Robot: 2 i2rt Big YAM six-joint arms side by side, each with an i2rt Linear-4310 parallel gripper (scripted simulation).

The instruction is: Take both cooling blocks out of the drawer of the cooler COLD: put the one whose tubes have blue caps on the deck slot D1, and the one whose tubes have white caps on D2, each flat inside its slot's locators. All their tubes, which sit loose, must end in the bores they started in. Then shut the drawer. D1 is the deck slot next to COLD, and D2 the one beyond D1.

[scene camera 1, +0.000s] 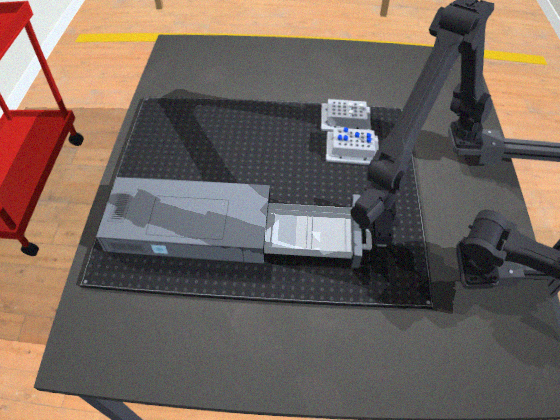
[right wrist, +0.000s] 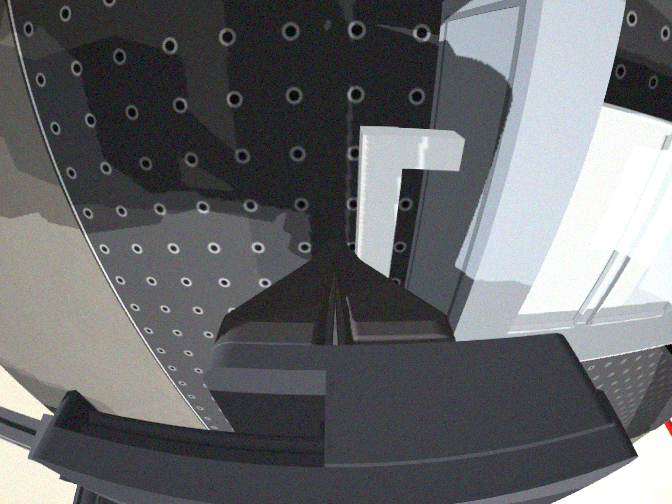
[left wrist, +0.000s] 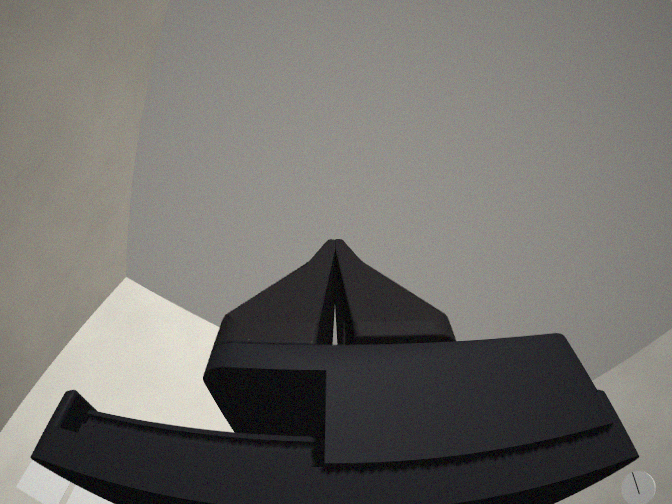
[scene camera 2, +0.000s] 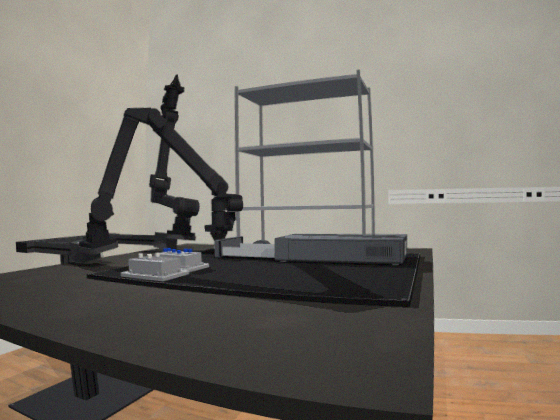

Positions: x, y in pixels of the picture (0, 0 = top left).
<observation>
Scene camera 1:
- cooler COLD: 214, 221
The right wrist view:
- my right gripper: 335, 251
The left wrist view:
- my left gripper: 334, 251
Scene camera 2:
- cooler COLD: 341, 248
</observation>
